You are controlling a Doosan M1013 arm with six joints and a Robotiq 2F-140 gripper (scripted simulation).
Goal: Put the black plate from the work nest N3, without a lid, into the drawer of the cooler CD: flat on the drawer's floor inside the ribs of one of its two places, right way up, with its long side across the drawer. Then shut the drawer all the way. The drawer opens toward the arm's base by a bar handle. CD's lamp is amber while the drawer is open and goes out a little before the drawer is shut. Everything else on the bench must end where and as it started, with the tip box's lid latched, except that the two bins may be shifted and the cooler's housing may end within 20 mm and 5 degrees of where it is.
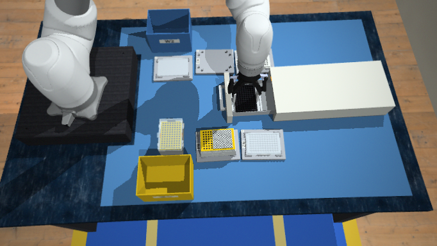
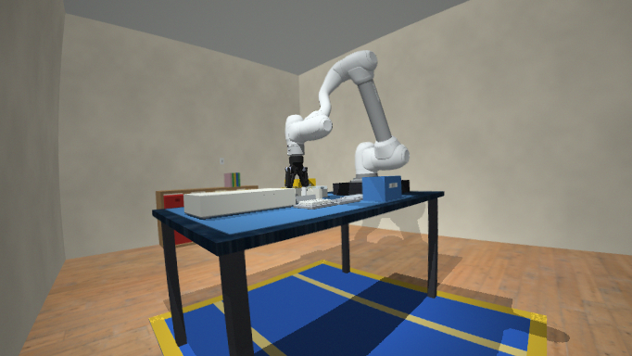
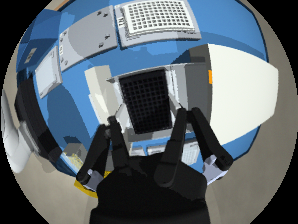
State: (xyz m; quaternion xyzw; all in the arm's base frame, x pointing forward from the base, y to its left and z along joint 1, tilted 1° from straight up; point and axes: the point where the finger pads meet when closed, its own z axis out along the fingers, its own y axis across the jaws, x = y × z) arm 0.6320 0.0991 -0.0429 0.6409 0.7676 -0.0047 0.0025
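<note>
Now: hand 20 mm above the black plate. Round my hand: grey work nest (150 mm behind, 170 mm to the left, 40 mm below); then white plate (20 mm ahead, 190 mm to the left, 20 mm below); then drawer (30 mm ahead, 10 mm to the left, 20 mm below).
</note>
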